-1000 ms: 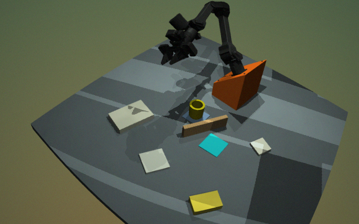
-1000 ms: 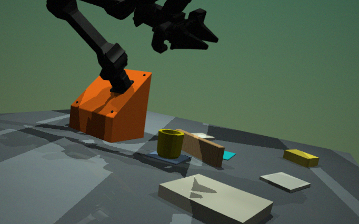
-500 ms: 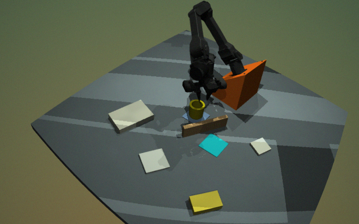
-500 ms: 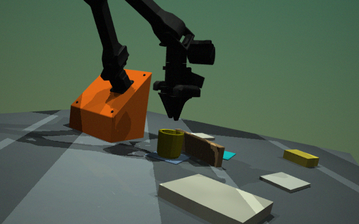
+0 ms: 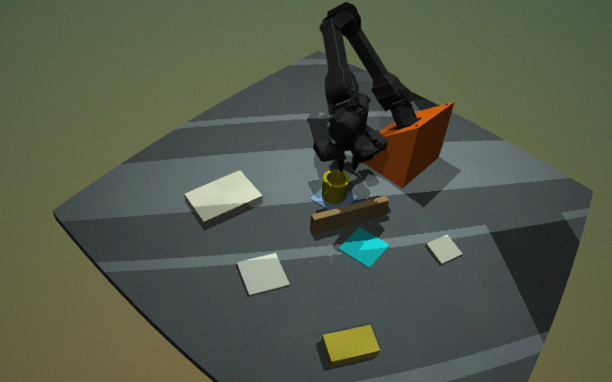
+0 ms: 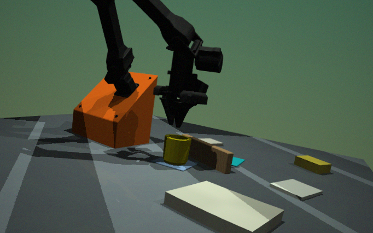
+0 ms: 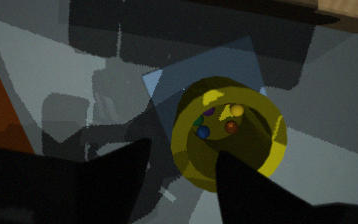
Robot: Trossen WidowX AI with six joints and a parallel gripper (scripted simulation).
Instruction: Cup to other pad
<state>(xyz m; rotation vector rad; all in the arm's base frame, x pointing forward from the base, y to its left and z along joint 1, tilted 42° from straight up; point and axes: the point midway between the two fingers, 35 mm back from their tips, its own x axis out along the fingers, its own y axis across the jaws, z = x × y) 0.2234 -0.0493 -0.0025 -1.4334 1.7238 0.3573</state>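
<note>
My gripper tip is now 20 mm short of the yellow cup, 10 mm to the left of it and 60 mm above it. Also, from my gripper tip: light blue pad: 20 mm ahead, 10 mm to the right, 100 mm below; then orange marble: 40 mm ahead, 30 mm to the right, 80 mm below; then wooden bar: 60 mm ahead, 80 mm to the left, 80 mm below.
</note>
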